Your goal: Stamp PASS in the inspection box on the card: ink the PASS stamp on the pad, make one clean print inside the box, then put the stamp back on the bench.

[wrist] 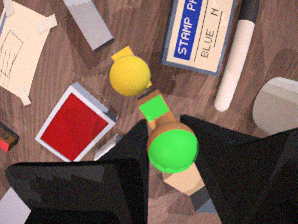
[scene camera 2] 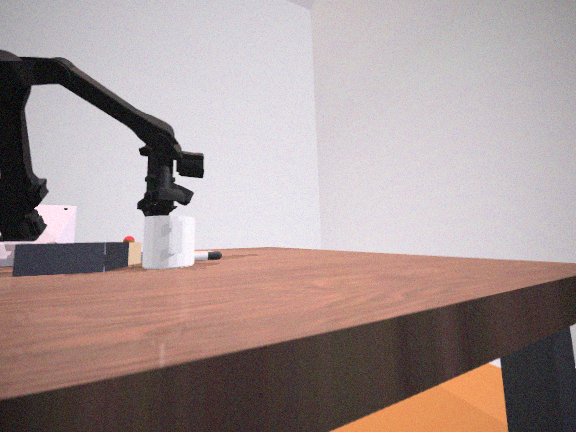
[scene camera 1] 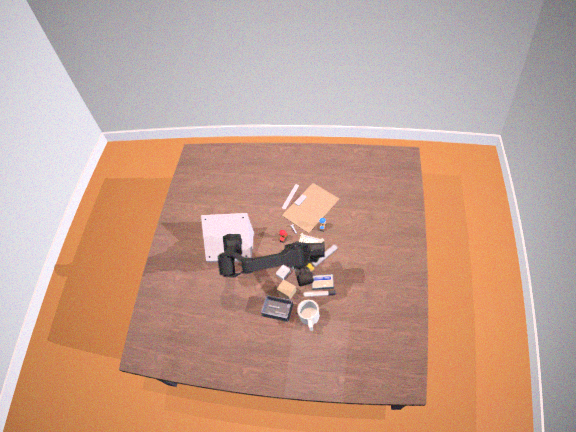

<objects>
green stamp: wrist 172, 147; not seen in scene camera 2 (hidden by a white mug); not seen in scene camera 1 (hidden by my gripper)
</objects>
